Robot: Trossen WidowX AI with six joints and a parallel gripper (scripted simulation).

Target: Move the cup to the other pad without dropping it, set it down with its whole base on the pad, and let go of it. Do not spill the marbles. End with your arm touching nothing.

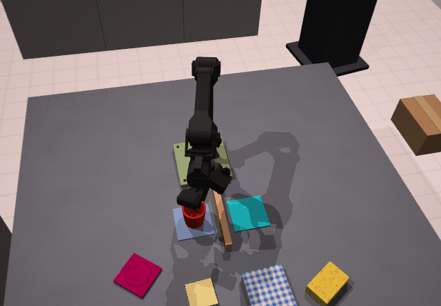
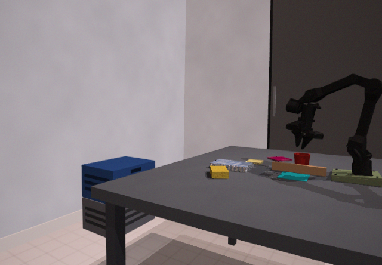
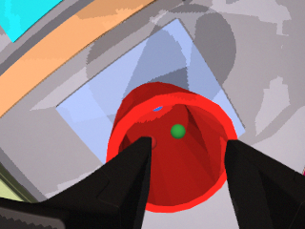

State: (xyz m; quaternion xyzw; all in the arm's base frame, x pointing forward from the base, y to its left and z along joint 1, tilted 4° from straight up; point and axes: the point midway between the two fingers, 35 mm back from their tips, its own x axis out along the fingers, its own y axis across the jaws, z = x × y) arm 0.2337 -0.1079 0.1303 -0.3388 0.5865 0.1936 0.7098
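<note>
Now: the red cup 110 mm below my hand, 20 mm to the right of it and 10 mm behind it. Round my hand: red marble 120 mm below, 30 mm to the right, 20 mm behind; then wooden bar 130 mm below, 60 mm to the left, 10 mm ahead; then green marble 120 mm below, 40 mm to the right.
</note>
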